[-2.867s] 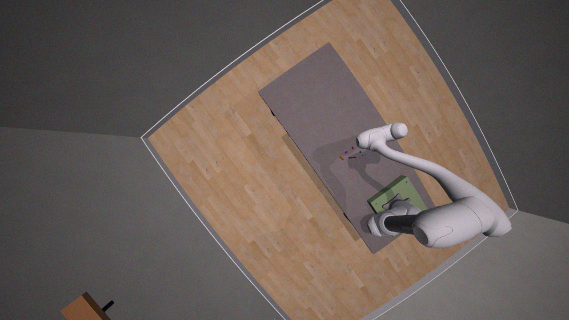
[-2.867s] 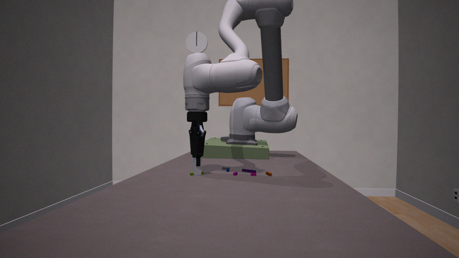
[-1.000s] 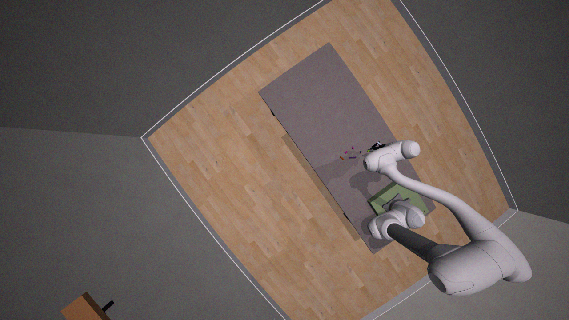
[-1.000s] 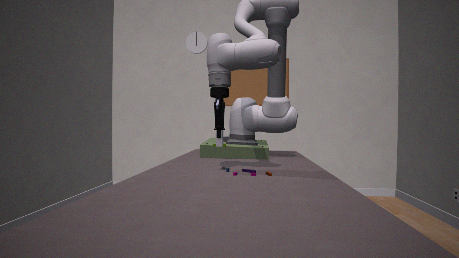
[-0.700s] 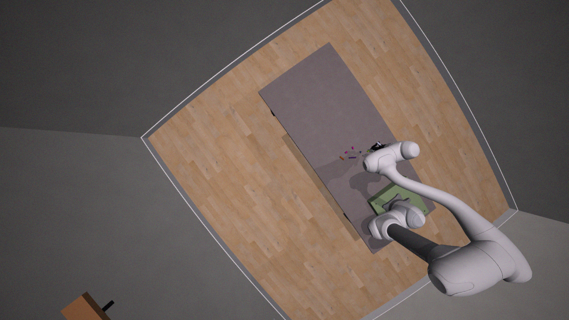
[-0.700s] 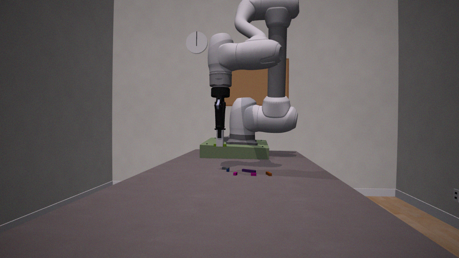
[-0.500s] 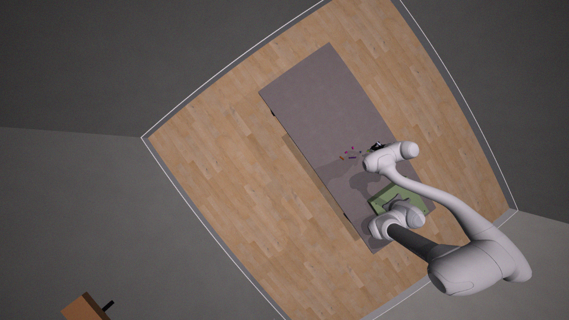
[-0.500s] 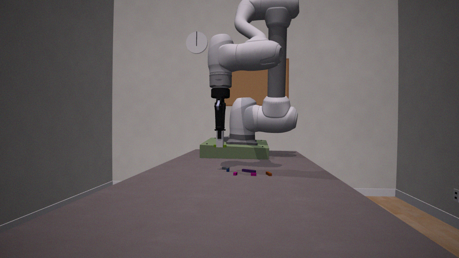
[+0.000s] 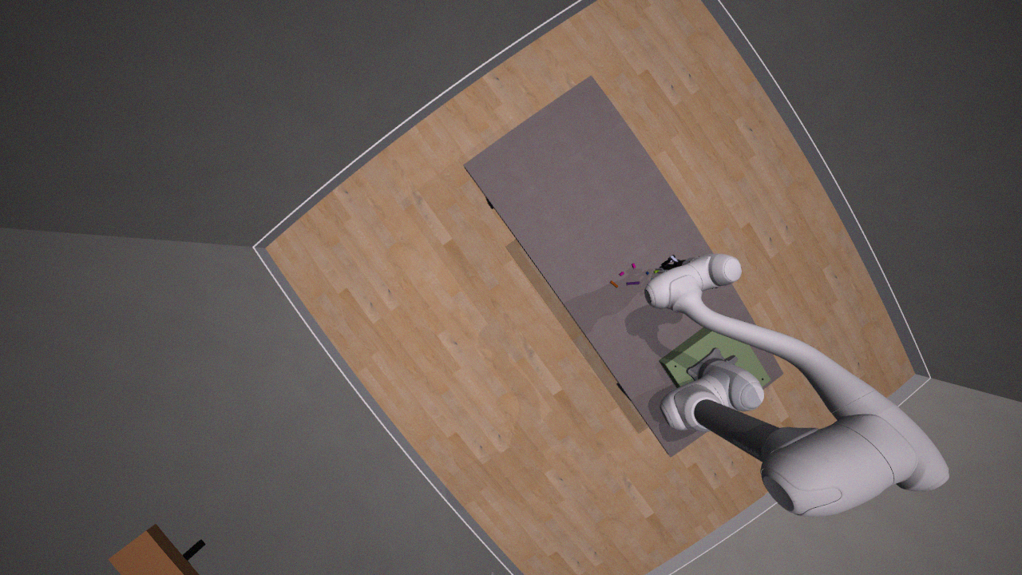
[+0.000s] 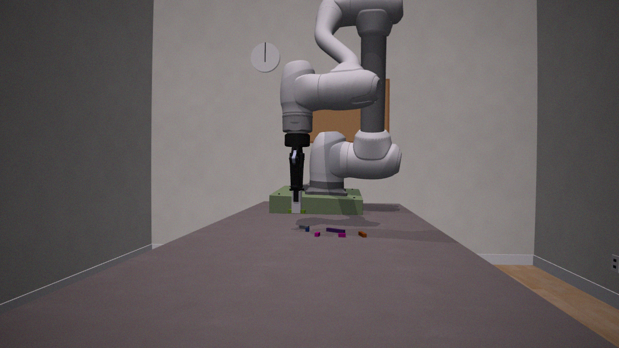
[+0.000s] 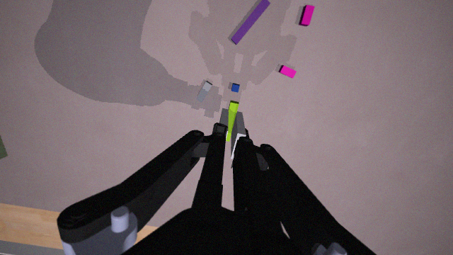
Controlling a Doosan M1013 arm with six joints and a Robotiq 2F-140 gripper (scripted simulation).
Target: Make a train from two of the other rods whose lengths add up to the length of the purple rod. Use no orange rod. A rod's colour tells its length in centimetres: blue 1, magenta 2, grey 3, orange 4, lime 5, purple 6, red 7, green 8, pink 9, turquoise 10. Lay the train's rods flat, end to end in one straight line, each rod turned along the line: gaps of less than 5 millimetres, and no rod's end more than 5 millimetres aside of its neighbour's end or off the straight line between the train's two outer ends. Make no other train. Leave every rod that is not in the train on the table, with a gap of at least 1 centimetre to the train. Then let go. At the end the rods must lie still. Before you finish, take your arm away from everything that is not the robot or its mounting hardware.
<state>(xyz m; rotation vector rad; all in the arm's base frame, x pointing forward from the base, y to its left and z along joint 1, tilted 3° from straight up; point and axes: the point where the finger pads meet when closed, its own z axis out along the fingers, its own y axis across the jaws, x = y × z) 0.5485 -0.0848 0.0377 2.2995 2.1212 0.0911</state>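
Now: hand 80 mm above the blue rod and 30 mm to the right of it. From my hand the other things lie so: purple rod: 120 mm to the left, 80 mm below, 10 mm ahead; then lime rod: 30 mm below; then grey rod: 80 mm below, 40 mm behind, 20 mm to the left.
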